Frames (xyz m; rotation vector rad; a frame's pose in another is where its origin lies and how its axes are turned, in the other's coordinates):
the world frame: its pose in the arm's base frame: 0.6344 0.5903 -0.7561 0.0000 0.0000 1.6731
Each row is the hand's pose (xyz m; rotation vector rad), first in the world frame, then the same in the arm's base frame.
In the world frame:
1: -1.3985 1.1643 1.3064 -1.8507 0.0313 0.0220
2: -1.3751 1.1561 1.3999 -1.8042 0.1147 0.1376
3: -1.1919 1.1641 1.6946 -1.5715 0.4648 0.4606
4: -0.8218 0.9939 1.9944 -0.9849 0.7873 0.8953
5: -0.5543 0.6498 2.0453 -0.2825 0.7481 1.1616
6: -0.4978 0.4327 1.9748 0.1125 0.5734 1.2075
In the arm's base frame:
1: -0.3810 -0.9198 0.5503 -1.3819 -1.4800 1.1477
2: -0.3752 -0.8957 0.6438 -1.4427 -1.4075 1.2776
3: -0.4019 -0.7143 0.9385 -1.6471 -1.0076 1.6686
4: -0.2704 -0.3287 1.2383 -1.5887 -0.2600 2.2676
5: 0.0446 -0.0275 1.2892 -1.0035 0.3929 2.7065
6: 0.2548 0.0509 1.2187 -0.4771 0.6371 2.8116

